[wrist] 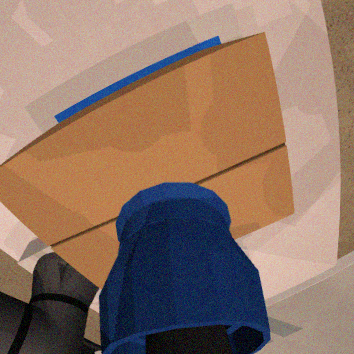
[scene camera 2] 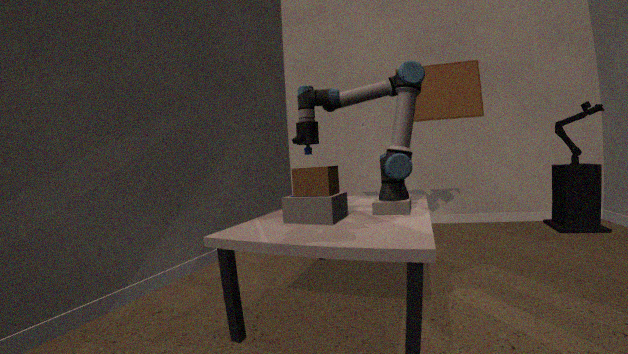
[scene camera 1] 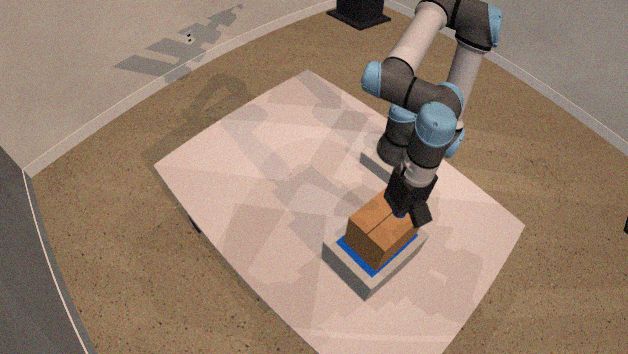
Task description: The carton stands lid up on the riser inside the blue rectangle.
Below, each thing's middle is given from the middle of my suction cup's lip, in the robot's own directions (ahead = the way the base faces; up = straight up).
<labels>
Right now my suction cup is 14 cm above the brown carton (scene camera 1: 373, 232), 3 cm to the left of it and 2 cm past it. The rest, counted from my suction cup: grey riser (scene camera 1: 340, 257): 26 cm below, 3 cm to the right, 1 cm behind.
</labels>
